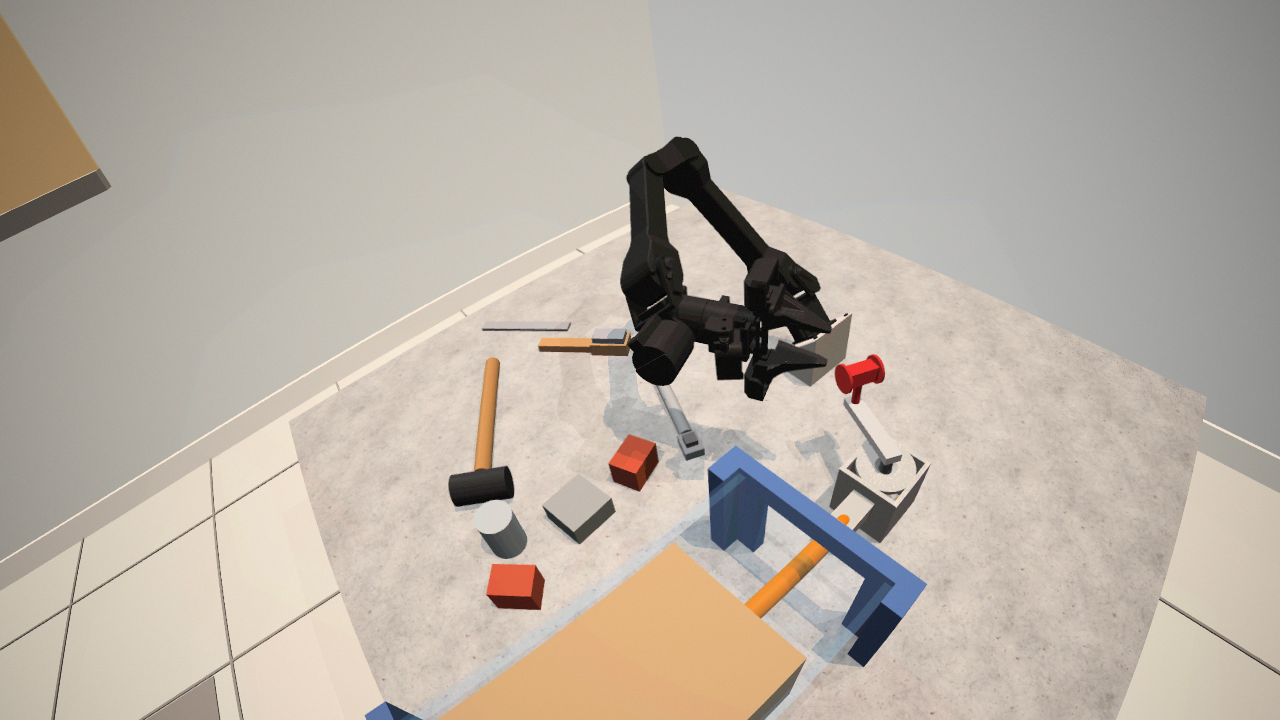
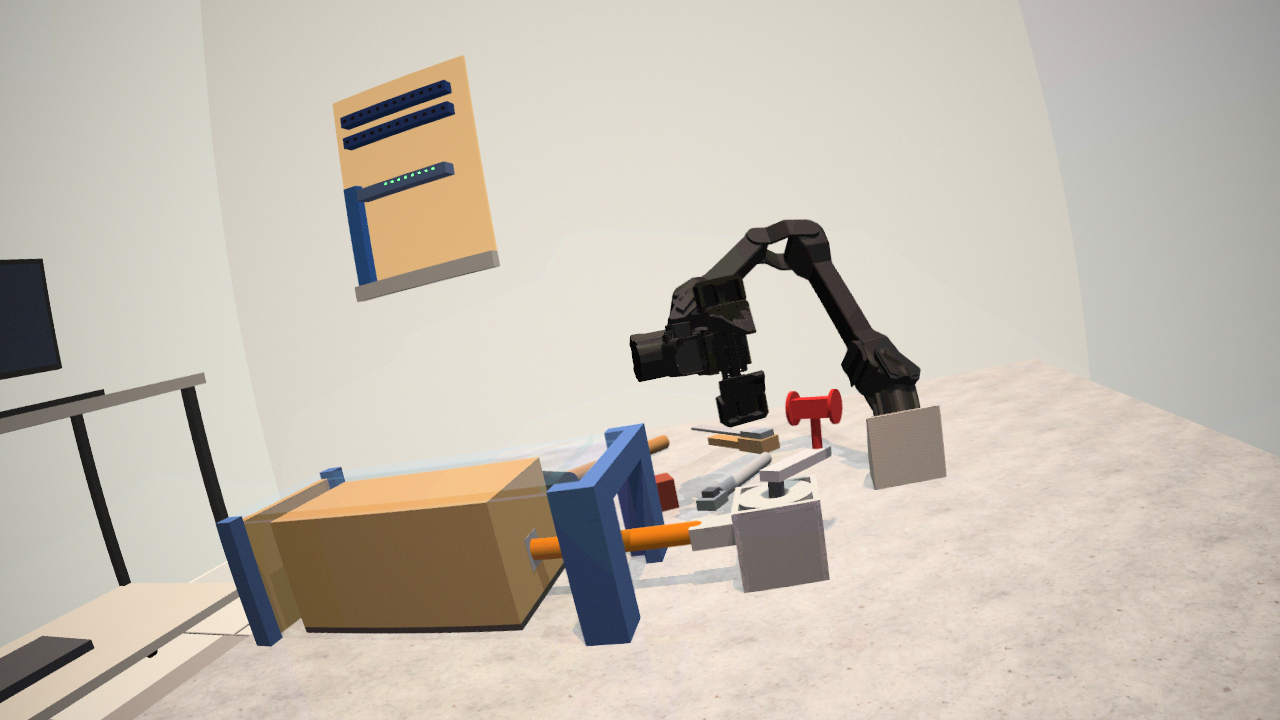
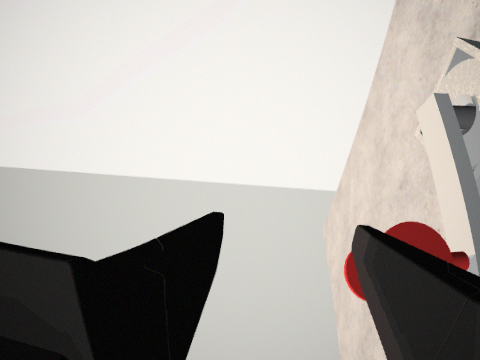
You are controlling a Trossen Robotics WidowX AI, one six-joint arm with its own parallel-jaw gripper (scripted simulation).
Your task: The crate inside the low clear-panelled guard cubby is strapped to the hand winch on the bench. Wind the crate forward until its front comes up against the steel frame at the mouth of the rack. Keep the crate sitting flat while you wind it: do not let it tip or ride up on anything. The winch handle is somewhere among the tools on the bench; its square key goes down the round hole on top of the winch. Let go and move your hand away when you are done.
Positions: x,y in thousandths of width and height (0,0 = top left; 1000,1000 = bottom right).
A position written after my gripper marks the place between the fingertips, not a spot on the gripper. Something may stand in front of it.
Labels:
my gripper: image 1 647,481; image 2 591,491; image 3 601,640
brush: image 1 473,476; image 2 592,612; not seen in image 3 (out of frame)

